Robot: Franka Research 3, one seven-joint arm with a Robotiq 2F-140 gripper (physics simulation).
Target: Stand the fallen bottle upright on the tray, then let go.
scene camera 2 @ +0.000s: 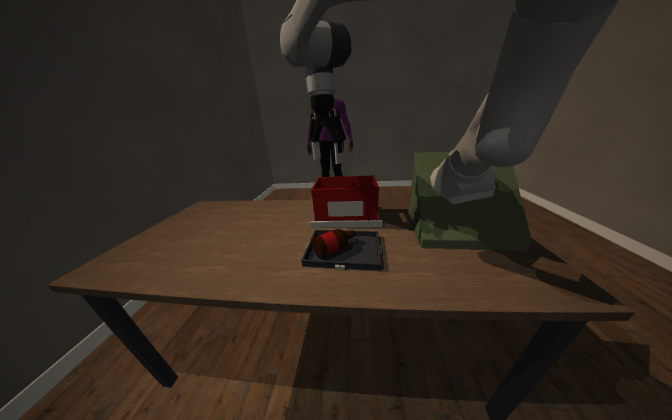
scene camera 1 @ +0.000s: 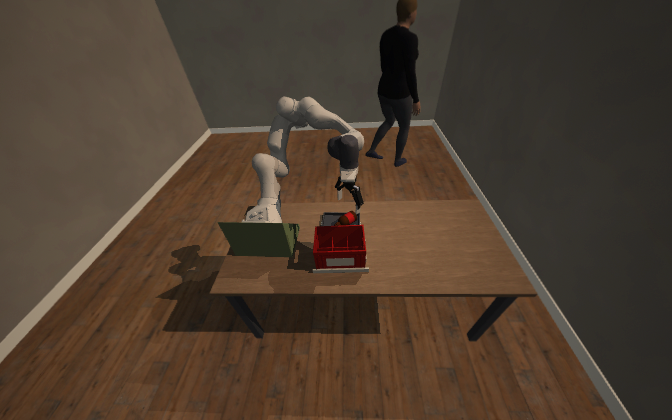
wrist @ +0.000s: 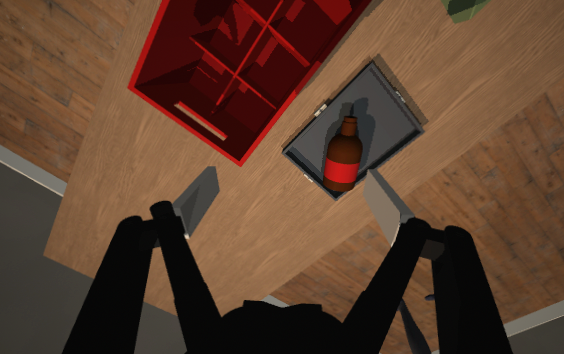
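Note:
The brown bottle with a red label (scene camera 1: 348, 218) (scene camera 2: 330, 243) (wrist: 343, 160) lies on its side on the dark grey tray (scene camera 2: 367, 250) (wrist: 390, 120). In the wrist view its neck points up toward the tray's middle and its base is near the tray's lower corner. My gripper (scene camera 1: 349, 202) (scene camera 2: 326, 156) (wrist: 289, 180) is open and empty, with its fingers wide apart. It hangs well above the table, apart from the bottle. In the wrist view the bottle shows beyond the fingertips, nearer the right finger.
A red crate with dividers (scene camera 1: 320, 259) (scene camera 2: 320, 202) (wrist: 185, 125) stands right beside the tray. A white strip (scene camera 1: 341, 270) (scene camera 2: 346, 224) runs along its foot. A green slanted block (scene camera 1: 260, 240) (scene camera 2: 470, 225) stands by the arm's base. A person (scene camera 1: 398, 65) stands beyond the table.

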